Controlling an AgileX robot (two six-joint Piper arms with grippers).
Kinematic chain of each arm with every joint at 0, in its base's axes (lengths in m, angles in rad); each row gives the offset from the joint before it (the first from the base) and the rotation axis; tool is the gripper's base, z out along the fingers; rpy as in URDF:
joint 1: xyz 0 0 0.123 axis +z
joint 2: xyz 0 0 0 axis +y
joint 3: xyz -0.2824 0 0.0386 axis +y
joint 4: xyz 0.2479 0 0.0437 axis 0.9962 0 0.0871
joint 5: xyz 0 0 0 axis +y
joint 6: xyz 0.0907 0 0.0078 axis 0.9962 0 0.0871
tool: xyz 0 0 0 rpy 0 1.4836 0
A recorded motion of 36 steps. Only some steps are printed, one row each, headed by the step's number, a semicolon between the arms.
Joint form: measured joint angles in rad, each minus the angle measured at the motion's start. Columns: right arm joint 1, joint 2, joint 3, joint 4, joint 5, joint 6; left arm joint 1, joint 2, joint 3, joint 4, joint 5, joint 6.
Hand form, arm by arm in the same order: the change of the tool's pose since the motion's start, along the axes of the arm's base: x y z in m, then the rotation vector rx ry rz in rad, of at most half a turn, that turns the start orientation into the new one. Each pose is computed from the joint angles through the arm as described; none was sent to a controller.
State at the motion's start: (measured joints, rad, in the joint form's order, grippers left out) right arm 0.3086 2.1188 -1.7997 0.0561 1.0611 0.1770; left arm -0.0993 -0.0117 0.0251 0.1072 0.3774 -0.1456
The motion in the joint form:
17: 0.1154 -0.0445 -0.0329 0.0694 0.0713 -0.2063; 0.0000 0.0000 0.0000 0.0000 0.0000 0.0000
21: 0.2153 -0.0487 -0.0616 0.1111 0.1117 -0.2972; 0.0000 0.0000 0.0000 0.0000 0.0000 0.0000
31: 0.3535 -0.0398 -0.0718 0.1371 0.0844 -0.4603; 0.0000 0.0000 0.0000 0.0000 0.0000 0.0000
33: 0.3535 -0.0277 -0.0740 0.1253 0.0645 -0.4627; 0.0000 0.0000 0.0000 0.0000 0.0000 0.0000
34: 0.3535 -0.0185 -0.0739 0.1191 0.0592 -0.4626; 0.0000 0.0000 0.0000 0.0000 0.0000 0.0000
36: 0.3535 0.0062 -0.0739 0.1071 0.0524 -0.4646; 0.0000 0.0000 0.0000 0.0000 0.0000 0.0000
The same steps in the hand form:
17: -0.0283 0.0510 0.0278 0.0193 -0.0174 0.3059; 0.0000 0.0000 0.0000 0.0000 0.0000 0.0000
21: -0.0524 0.0928 0.0371 0.0387 -0.0151 0.4921; 0.0000 0.0000 0.0000 0.0000 0.0000 0.0000
31: -0.0860 0.1471 0.0371 0.0391 -0.0701 0.7771; 0.0000 0.0000 0.0000 0.0000 0.0000 0.0000
33: -0.0826 0.1484 0.0326 0.0291 -0.0836 0.7777; 0.0000 0.0000 0.0000 0.0000 0.0000 0.0000
34: -0.0810 0.1490 0.0284 0.0218 -0.0813 0.7778; 0.0000 0.0000 0.0000 0.0000 0.0000 0.0000
36: -0.0776 0.1504 0.0172 0.0046 -0.0673 0.7810; 0.0000 0.0000 0.0000 0.0000 0.0000 0.0000

